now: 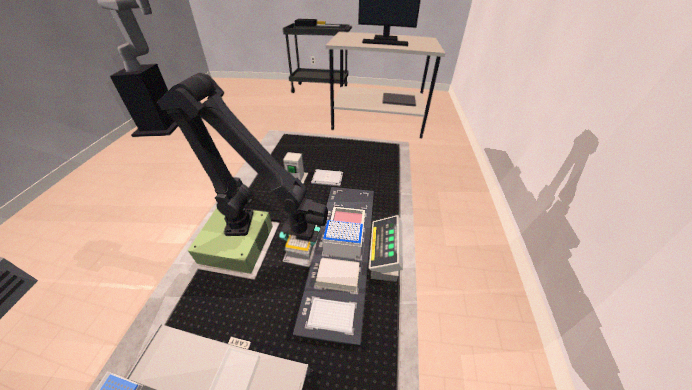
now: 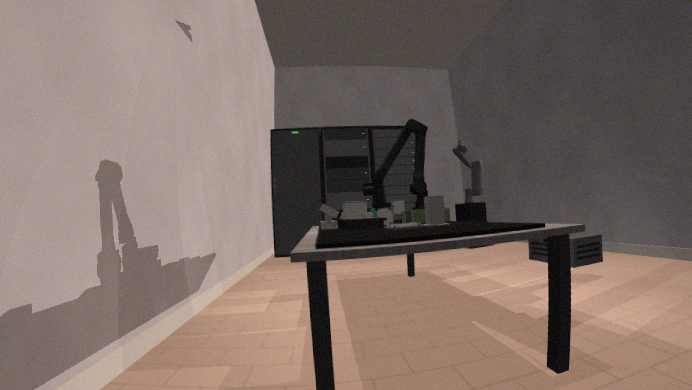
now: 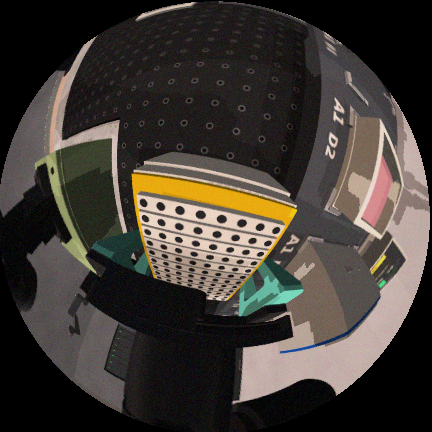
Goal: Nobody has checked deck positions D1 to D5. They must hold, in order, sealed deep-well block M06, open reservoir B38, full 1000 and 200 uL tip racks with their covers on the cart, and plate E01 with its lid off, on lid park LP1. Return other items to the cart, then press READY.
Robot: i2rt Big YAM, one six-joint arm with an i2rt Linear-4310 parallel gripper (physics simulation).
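Frame: origin at the arm's base, x back, y right, z up, level; millimetres.
Where they show: arm's base, origin of the base link: (image 1: 239, 223) (image 2: 423, 209) (image 3: 51, 203).
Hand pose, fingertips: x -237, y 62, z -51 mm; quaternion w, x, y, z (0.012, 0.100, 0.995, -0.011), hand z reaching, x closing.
Each offset is from my fingertips to the top centre of the thing. "spot": to the spot under its first point. Level surfaces: height alone.
My gripper (image 1: 300, 232) (image 3: 203, 234) is shut on a yellow-rimmed tip rack {dx -2, dy -8, dz +55 mm} (image 1: 298, 243) (image 3: 210, 225), its teal fingers at two sides. The rack is beside the dark deck {dz +22 mm} (image 1: 305, 320), on the arm-base side; its height is hard to tell. The far deck position shows bare corner marks. An open reservoir {dx -176, dy -87, dz +54 mm} (image 1: 348, 216) (image 3: 378, 192) with pink content sits at D2. A blue-rimmed tip rack {dx -155, dy +35, dz +120 mm} (image 1: 344, 231) (image 3: 335, 295) sits beside it. A cream block {dx -135, dy +157, dz +64 mm} (image 1: 337, 274) and a white plate {dx -113, dy +280, dz +37 mm} (image 1: 331, 316) follow toward the near end. Item codes are unreadable.
A flat white item {dx -90, dy -412, dz -7 mm} (image 1: 327, 177) lies beyond the deck, near a white box with a green button {dx +69, dy -418, dz +105 mm} (image 1: 293, 165). A status panel {spot: dx -293, dy +78, dz +92 mm} (image 1: 385, 244) (image 3: 384, 265) stands on the deck's right. The green arm base (image 1: 227, 245) (image 3: 87, 190) is left. The cart surface {dz +35 mm} (image 1: 185, 350) is nearest, with a blue rack {spot: dx +358, dy +479, dz +138 mm} (image 1: 119, 382).
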